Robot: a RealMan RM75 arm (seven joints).
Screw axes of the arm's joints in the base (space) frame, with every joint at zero. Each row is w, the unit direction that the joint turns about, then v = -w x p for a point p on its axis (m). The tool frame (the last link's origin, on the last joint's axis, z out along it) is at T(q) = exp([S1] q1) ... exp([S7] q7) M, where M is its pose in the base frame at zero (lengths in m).
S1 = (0, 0, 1, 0, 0, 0)
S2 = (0, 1, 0, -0.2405, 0, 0)
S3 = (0, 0, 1, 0, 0, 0)
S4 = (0, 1, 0, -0.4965, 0, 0)
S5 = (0, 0, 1, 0, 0, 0)
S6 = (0, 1, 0, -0.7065, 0, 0)
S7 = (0, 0, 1, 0, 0, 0)
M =
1 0 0 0
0 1 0 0
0 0 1 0.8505
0 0 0 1
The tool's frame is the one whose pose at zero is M.
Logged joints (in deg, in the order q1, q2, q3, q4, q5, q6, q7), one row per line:
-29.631, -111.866, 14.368, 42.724, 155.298, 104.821, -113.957
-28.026, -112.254, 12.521, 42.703, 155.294, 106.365, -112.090
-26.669, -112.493, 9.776, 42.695, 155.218, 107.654, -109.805
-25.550, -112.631, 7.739, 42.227, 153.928, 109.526, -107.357
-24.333, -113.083, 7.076, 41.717, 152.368, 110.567, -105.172
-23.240, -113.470, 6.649, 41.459, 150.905, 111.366, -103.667
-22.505, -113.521, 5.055, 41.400, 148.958, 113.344, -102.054
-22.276, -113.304, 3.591, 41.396, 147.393, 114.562, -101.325
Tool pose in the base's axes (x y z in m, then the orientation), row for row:
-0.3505, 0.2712, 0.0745, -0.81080, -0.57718, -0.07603, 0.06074
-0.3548, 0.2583, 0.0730, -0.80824, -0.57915, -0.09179, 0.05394
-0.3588, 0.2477, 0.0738, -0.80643, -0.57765, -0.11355, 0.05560
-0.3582, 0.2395, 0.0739, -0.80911, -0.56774, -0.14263, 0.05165
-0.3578, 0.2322, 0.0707, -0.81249, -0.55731, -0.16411, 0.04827
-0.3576, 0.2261, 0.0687, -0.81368, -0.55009, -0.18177, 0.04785
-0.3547, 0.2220, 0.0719, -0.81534, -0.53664, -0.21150, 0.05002
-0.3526, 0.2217, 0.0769, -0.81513, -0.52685, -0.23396, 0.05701
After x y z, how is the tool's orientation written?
As a quaternion, x y z w.
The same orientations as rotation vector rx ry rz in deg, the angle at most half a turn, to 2 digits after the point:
-140.56, -100.06, -13.18
-140.69, -100.81, -15.98
-140.23, -100.45, -19.75
-141.04, -98.96, -24.86
-141.92, -97.35, -28.67
-142.16, -96.11, -31.76
-142.26, -93.64, -36.90
-141.63, -91.54, -40.65

